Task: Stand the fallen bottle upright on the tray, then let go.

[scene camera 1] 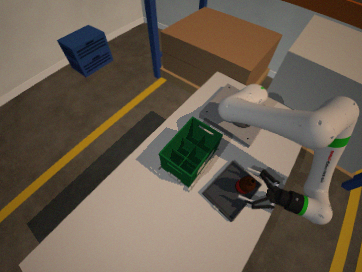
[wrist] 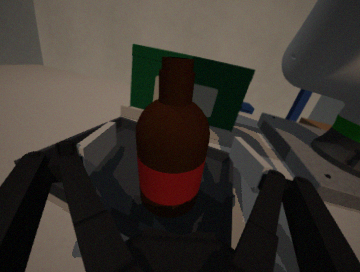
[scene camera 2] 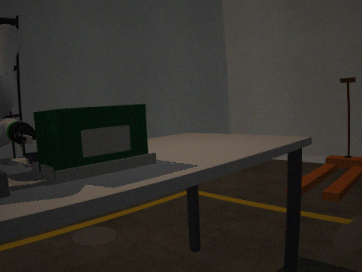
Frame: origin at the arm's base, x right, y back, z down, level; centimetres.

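Seen in the pictures: gripper, fingertip midpoint: (scene camera 1: 242, 182); arm's base, link origin: (wrist: 343, 159).
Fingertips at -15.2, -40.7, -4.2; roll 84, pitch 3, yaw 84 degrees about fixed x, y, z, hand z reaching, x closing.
Note:
Pixels of each thing's middle, then the offset from my fingertips to it, as dx, dy, dz. "spot": a spot on its surface instead. Level surfaces: height alone.
- brown bottle with a red label, body centre: (wrist: 172, 140) (scene camera 1: 247, 184) -2.0, -0.3, -1.0
- dark grey tray, surface spot: (wrist: 112, 175) spot: -0.7, -7.5, +7.1
- green divided crate, body centre: (scene camera 2: 90, 138) (wrist: 188, 90) (scene camera 1: 190, 151) +29.7, +0.6, -1.1
- table, surface height: dz +7.6
The brown bottle with a red label (scene camera 1: 245, 185) (wrist: 172, 150) stands upright on the dark grey tray (scene camera 1: 220, 194) (wrist: 112, 175), near the tray's side closest to the gripper. My gripper (scene camera 1: 248, 185) (wrist: 175, 140) is open wide. Its two fingers reach in low from the side, one on each side of the bottle, with a gap between each finger and the bottle in the wrist view. In scene camera 2 the bottle does not show, and the gripper's fingertips are hidden behind the crate.
A green divided crate (scene camera 1: 175, 169) (scene camera 2: 57, 142) (wrist: 240, 92) stands on the table (scene camera 1: 125, 215) (scene camera 2: 220, 145) beside the tray. The arm's grey base plate (scene camera 1: 212, 112) (wrist: 295, 155) is at the table's far end. Large brown boxes (scene camera 1: 220, 37) stand beyond the table.

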